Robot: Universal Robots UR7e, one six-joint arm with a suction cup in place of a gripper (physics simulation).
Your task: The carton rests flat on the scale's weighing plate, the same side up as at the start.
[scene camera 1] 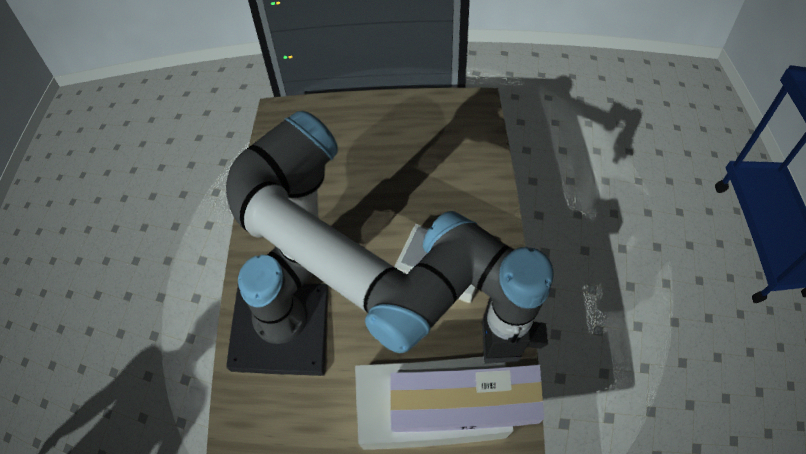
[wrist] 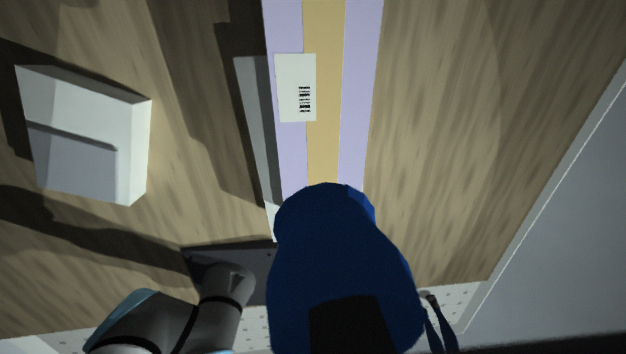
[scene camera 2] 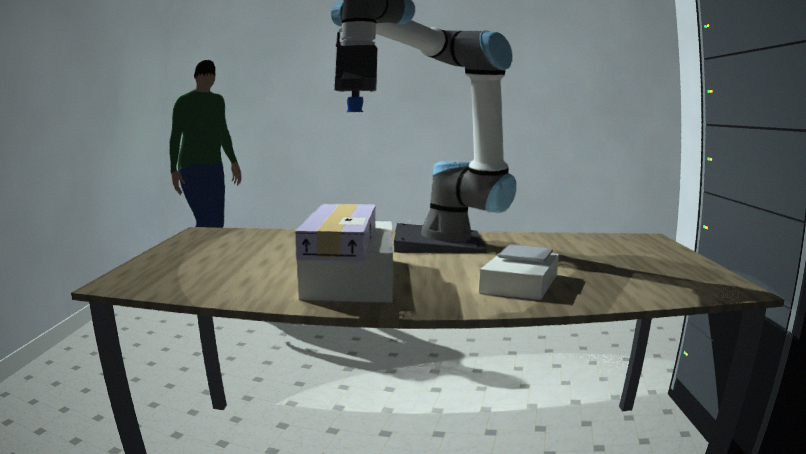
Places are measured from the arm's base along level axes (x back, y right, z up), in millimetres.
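Pixels of known places: hand at its tool point: (wrist: 325,228) (scene camera 2: 354,111); arm's base at its link origin: (scene camera 1: 279,319) (wrist: 230,279) (scene camera 2: 446,236).
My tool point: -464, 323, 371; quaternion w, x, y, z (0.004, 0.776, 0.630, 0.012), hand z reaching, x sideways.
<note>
For each thing: its top centre in the pictures, then the offset to it from my tool point, as dx, dy, dz. Level surfaces: height alone.
- carton at its top centre: (wrist: 323,134) (scene camera 2: 339,216) (scene camera 1: 467,397) +43, +26, -231
- large white block at its top centre: (wrist: 312,165) (scene camera 1: 433,400) (scene camera 2: 349,235) +115, +0, -289
- scale at its top centre: (scene camera 2: 523,254) (scene camera 1: 443,255) (wrist: 74,151) -3, -392, -322
- wooden table at its surface level: dz -394
The carton (scene camera 1: 439,420) (scene camera 2: 307,226) (wrist: 325,150), lilac with a tan tape band and a barcode label, lies flat on a large white block (scene camera 1: 372,406) (scene camera 2: 345,281) (wrist: 247,95), label side up, arrows on its end pointing up. It is shifted along the block, its arrow end towards scene camera 2 and overhanging. The scale (scene camera 1: 468,294) (scene camera 2: 510,280) (wrist: 140,150) is a low white box with a grey weighing plate (scene camera 1: 414,252) (scene camera 2: 527,253) (wrist: 80,167); the carton is not on it. My gripper (scene camera 2: 354,111) (wrist: 325,186), a blue suction cup, is open, high above the carton and apart from it.
The arm's dark base plate (scene camera 1: 242,358) (scene camera 2: 408,241) (wrist: 250,255) is on the wooden table (scene camera 1: 270,417) (scene camera 2: 225,270) beyond the block in scene camera 2. A person (scene camera 2: 197,129) stands behind the table. A dark cabinet (scene camera 1: 366,45) (scene camera 2: 755,90) and a blue cart (scene camera 1: 758,129) stand around it.
</note>
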